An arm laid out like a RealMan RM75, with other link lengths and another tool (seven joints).
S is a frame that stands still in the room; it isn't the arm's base.
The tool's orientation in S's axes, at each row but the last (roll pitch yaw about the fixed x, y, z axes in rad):
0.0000 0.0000 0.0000
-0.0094 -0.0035 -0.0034
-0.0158 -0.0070 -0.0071
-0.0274 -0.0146 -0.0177
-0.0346 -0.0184 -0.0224
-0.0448 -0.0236 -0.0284
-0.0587 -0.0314 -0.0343
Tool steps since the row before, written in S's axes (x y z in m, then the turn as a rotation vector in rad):
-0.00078 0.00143 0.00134 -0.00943 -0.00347 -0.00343
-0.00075 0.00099 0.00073 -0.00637 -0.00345 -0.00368
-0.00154 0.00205 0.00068 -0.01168 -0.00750 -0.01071
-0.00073 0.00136 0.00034 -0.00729 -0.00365 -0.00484
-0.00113 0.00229 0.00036 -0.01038 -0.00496 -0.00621
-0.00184 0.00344 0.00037 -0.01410 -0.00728 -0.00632
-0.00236 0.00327 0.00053 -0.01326 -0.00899 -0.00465
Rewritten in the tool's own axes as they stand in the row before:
-0.00078 0.00143 0.00134 -0.00943 -0.00347 -0.00343
-0.00075 0.00098 0.00074 -0.00637 -0.00344 -0.00369
-0.00155 0.00203 0.00072 -0.01170 -0.00741 -0.01075
-0.00075 0.00134 0.00039 -0.00729 -0.00365 -0.00484
-0.00117 0.00225 0.00046 -0.01038 -0.00498 -0.00620
-0.00193 0.00336 0.00057 -0.01403 -0.00740 -0.00633
-0.00245 0.00315 0.00079 -0.01308 -0.00917 -0.00479

